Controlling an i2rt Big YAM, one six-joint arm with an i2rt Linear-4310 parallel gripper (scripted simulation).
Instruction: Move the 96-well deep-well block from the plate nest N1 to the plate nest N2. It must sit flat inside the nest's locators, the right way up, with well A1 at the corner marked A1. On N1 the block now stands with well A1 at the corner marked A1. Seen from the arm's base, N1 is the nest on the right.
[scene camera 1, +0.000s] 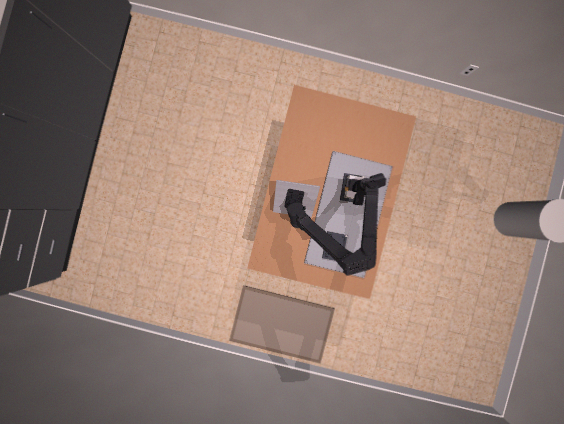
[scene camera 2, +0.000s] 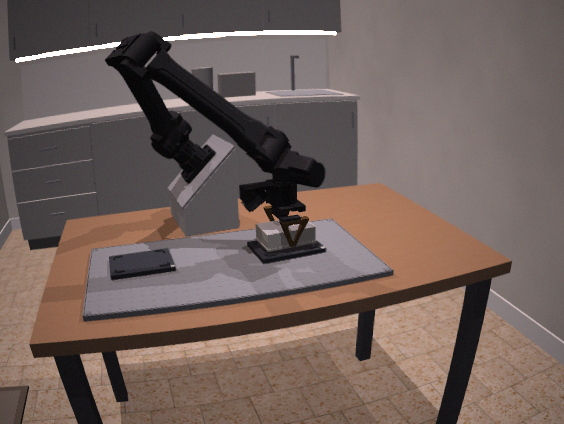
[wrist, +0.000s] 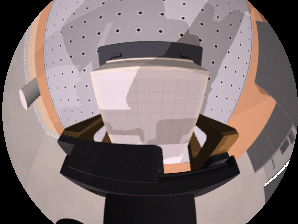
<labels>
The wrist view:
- gripper: 150, 111
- white deep-well block: 145, 100
</labels>
